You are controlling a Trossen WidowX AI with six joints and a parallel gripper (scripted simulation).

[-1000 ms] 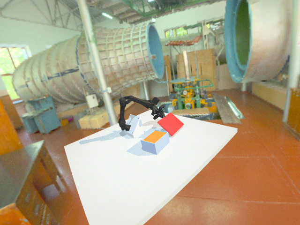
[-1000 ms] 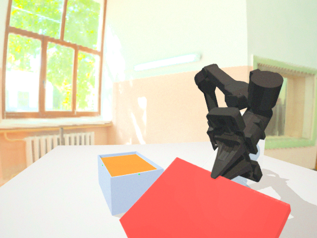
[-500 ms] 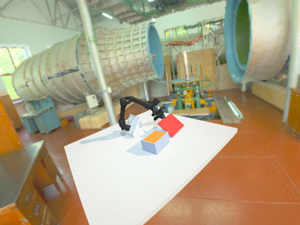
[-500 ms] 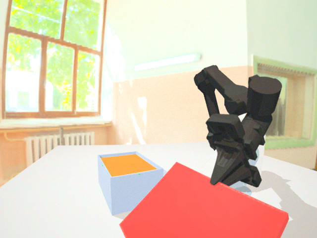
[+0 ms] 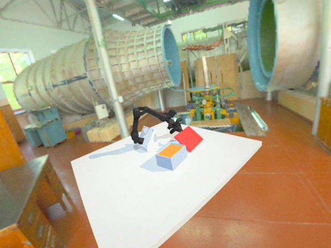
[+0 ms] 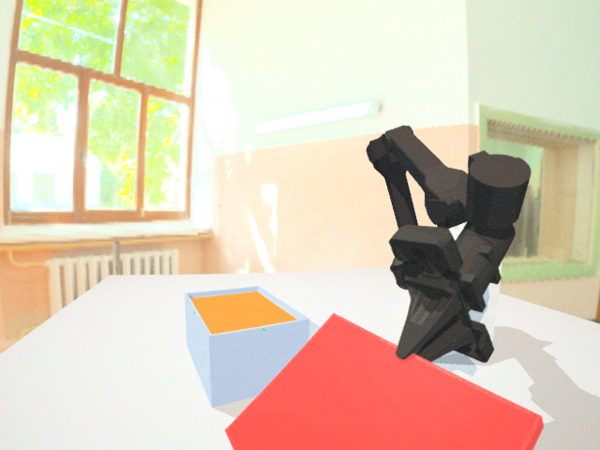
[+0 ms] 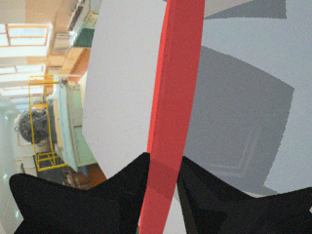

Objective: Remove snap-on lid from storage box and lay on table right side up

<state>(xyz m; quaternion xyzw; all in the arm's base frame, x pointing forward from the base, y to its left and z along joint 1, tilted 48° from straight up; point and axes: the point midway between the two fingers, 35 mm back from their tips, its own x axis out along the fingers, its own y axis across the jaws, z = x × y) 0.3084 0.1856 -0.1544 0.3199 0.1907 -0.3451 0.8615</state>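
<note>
The red lid lies 70 mm ahead of my gripper tip, 50 mm below it and 10 mm to the left of it. From my gripper tip the other things lie so: storage box 270 mm to the right, 100 mm ahead, 70 mm below.
</note>
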